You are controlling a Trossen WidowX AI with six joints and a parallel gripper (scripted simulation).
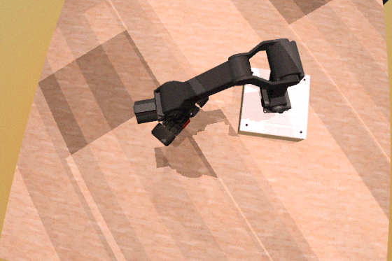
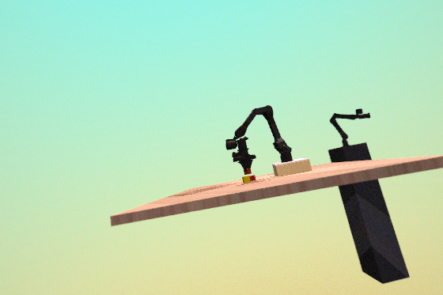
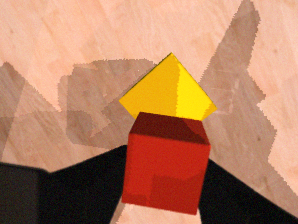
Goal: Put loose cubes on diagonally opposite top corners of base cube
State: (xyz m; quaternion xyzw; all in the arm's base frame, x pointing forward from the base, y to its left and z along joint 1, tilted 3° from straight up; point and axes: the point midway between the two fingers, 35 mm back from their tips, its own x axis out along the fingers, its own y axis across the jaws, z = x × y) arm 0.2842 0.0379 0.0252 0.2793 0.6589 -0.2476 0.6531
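My gripper tip is 2 cm short of the yellow cube, 1 cm to the left of it and 5 cm above it.
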